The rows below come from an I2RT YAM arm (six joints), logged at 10 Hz.
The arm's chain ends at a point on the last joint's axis. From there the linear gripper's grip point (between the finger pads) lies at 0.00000 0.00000 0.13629 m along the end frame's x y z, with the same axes.
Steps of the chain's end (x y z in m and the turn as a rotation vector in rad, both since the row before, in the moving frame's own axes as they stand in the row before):
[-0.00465, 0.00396, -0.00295, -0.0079, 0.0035, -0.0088]
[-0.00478, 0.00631, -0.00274, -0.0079, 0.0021, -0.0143]
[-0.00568, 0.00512, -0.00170, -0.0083, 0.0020, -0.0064]
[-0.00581, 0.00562, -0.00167, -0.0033, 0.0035, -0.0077]
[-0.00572, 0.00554, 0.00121, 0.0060, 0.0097, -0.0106]
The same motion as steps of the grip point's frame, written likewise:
[-0.00417, 0.00503, -0.00296, -0.0079, 0.0035, -0.0088]
[-0.00449, 0.00738, -0.00274, -0.0079, 0.0021, -0.0143]
[-0.00540, 0.00625, -0.00170, -0.0083, 0.0020, -0.0064]
[-0.00533, 0.00607, -0.00167, -0.0033, 0.0035, -0.0077]
[-0.00440, 0.00472, 0.00120, 0.0060, 0.0097, -0.0106]

